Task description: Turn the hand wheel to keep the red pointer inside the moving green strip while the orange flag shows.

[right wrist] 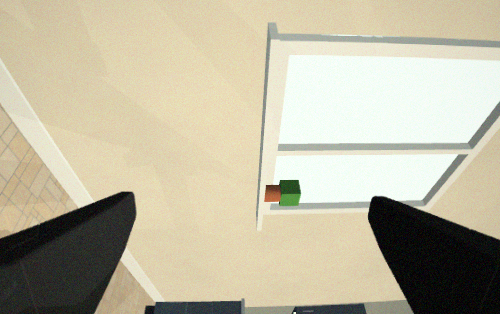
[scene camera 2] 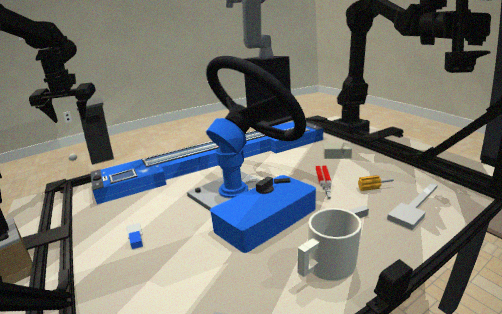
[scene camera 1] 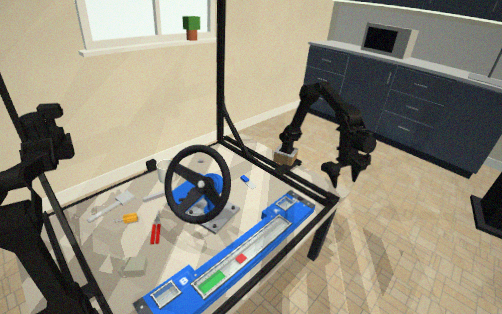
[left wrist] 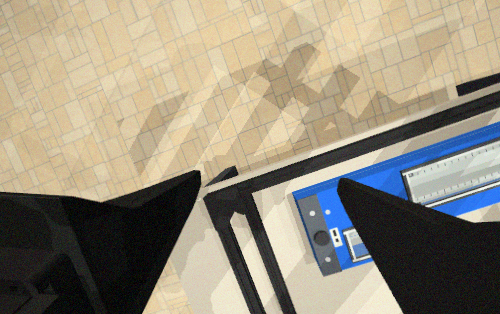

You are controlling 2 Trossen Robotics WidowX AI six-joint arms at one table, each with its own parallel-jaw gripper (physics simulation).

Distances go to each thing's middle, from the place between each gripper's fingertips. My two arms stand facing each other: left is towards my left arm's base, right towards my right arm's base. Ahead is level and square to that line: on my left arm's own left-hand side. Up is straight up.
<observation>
I see the black hand wheel (scene camera 2: pixel 244 117) 410 mm behind my left hand, 350 mm to the right of it and 20 mm above it. From my left hand the other things lie so: white mug (scene camera 2: pixel 331 252) 720 mm behind, 230 mm to the right, 140 mm below.
I see my right gripper 12 cm short of the white mug, 32 cm to the right of it and 33 cm above it. The rest, counted from my right hand: black hand wheel (43 cm ahead, 19 cm to the left, 17 cm below).
</observation>
